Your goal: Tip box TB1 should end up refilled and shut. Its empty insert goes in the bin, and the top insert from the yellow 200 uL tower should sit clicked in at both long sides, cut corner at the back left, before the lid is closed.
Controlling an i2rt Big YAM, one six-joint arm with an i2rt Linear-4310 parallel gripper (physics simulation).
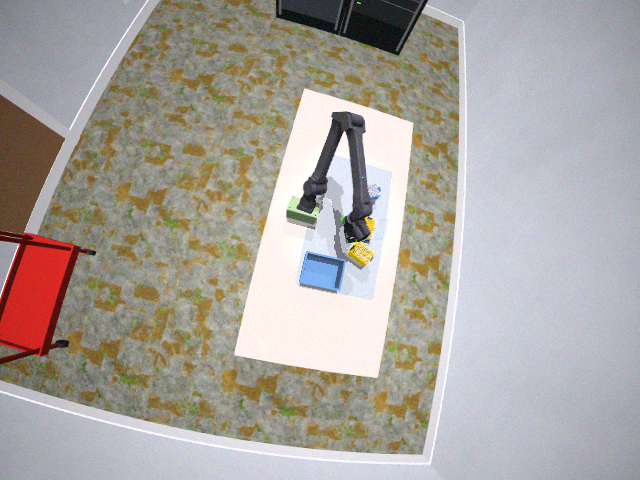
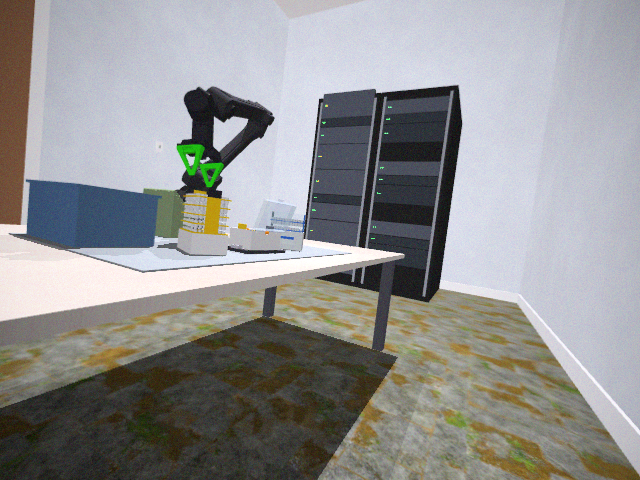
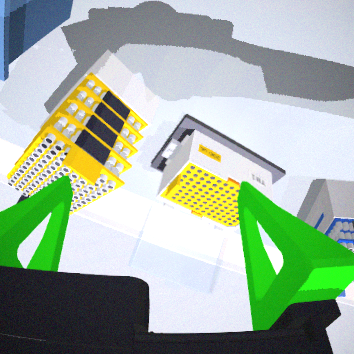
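My gripper (image 1: 349,229) (image 2: 201,179) (image 3: 154,186) is open, with nothing between its green fingers. It hangs above the tip box and the tower. Tip box TB1 (image 2: 258,240) (image 3: 235,162) is white on a dark base. A yellow insert (image 3: 205,195) with empty holes lies in its top; whether it sits level is unclear. The clear lid (image 3: 175,255) is open on the box's far side from the label. The yellow tower (image 1: 360,253) (image 2: 205,214) (image 3: 90,130) of stacked, tip-filled inserts stands beside the box. The blue bin (image 1: 343,273) (image 2: 113,219) (image 3: 32,25) is open-topped.
A box with blue racks (image 1: 374,191) (image 2: 289,224) (image 3: 344,230) stands on TB1's other side from the tower. A green block (image 1: 302,211) (image 2: 168,214) is by the arm's base. These stand on the table (image 1: 310,330), partly on a pale mat (image 1: 361,289).
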